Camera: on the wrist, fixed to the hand. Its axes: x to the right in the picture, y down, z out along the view.
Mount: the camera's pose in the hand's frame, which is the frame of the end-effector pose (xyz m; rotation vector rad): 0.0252 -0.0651 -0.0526 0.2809 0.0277 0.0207
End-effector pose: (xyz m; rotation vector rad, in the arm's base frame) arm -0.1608 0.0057 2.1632 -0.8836 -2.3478 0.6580
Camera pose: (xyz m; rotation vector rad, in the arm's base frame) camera -0.1723 -0.0068 2.2489 -0.7851 -2.1555 0.9501
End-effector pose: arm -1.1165 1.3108 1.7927 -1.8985 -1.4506 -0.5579
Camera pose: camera -1.1681 1.2992 1.8623 -1.6764 -1.4091 -0.3483
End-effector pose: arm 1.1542 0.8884 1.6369 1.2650 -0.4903 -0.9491
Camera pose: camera 1.1873 0.8975 1.5565 1.5203 -0.6298 -0.8646
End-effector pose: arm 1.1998 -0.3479 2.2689 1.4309 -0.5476 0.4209
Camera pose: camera 1.2633 -0.3036 2.2283 1.6865 -0.4949 0.5497
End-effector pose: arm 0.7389 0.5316 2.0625 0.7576 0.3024 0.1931
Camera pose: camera 0.7490 0.5262 1.9758 1.0369 0.3524 0.1828
